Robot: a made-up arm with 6 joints. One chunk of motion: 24 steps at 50 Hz.
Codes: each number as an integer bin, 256 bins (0 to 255) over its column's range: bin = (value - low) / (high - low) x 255, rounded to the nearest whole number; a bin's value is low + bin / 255 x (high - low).
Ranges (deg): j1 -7..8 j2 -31..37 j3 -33..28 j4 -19..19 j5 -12..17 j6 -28..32
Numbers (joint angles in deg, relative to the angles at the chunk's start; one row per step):
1: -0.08 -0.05 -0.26 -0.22 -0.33 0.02
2: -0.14 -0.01 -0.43 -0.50 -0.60 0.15
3: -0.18 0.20 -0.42 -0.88 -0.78 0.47
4: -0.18 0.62 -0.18 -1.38 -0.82 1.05
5: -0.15 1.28 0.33 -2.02 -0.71 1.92
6: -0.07 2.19 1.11 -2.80 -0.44 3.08
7: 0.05 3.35 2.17 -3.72 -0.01 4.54
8: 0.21 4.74 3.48 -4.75 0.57 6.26
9: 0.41 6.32 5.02 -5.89 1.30 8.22
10: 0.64 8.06 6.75 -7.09 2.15 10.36
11: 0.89 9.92 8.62 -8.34 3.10 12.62
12: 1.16 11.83 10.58 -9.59 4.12 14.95
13: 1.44 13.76 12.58 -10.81 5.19 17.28
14: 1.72 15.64 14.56 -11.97 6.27 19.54
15: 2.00 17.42 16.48 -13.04 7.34 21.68
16: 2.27 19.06 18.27 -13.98 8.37 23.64
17: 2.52 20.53 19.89 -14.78 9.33 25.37
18: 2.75 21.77 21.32 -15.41 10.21 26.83
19: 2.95 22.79 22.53 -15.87 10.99 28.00
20: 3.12 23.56 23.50 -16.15 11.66 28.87
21: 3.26 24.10 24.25 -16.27 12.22 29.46
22: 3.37 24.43 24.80 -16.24 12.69 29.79
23: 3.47 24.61 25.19 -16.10 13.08 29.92
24: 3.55 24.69 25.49 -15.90 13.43 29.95
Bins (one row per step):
1: 118 116 137 126 103 119
2: 117 116 136 124 100 120
3: 116 117 136 122 99 121
4: 116 119 137 118 98 123
5: 116 121 139 114 99 127
6: 118 124 143 109 102 132
7: 120 129 147 103 105 138
8: 123 134 152 96 111 146
9: 126 140 159 88 117 154
10: 130 146 166 80 124 163
11: 134 153 174 72 133 173
12: 139 161 182 63 142 183
13: 143 168 191 55 151 192
14: 148 175 199 47 161 202
15: 153 182 207 40 170 211
16: 158 188 214 34 179 219
17: 162 193 221 28 188 227
18: 166 198 227 24 195 233
19: 169 202 232 21 202 238
20: 172 205 236 19 208 242
21: 174 207 239 18 213 244
22: 176 208 242 19 217 246
23: 178 209 243 19 221 246
24: 179 209 245 21 224 246

